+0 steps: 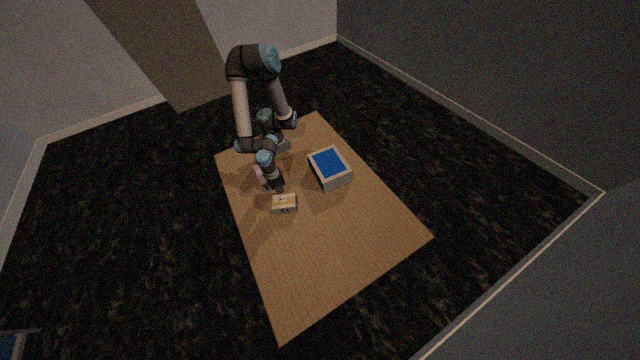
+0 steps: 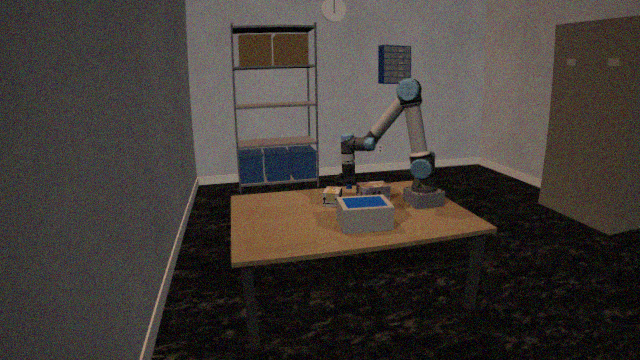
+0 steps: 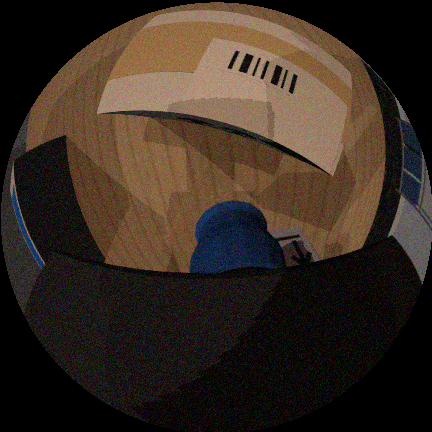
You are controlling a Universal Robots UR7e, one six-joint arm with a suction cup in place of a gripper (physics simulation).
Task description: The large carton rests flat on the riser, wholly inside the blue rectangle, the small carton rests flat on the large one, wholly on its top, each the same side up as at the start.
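The small carton [image 1: 284,204] [image 2: 331,196] [image 3: 225,90], white with an orange band and a barcode label, lies flat on the table. The large carton [image 1: 259,175] [image 2: 375,189] [image 3: 298,246], pinkish, stands on the table nearer the arm base, partly hidden by the arm. The pale riser [image 1: 339,182] [image 2: 366,220] [image 3: 47,190] carries the blue rectangle [image 1: 329,162] [image 2: 365,202], bare on top. My gripper [image 1: 280,190] [image 2: 349,187] [image 3: 231,225], a blue suction cup, is open and holds nothing. It hangs low over the table between the two cartons, apart from the small one.
The wooden table [image 1: 320,280] [image 2: 280,232] bears all of these. The arm's grey base [image 2: 424,198] stands on it beyond the large carton. A shelf rack [image 2: 234,110] with boxes and blue bins stands behind the table, and a tall brown cabinet [image 2: 590,125] at the right.
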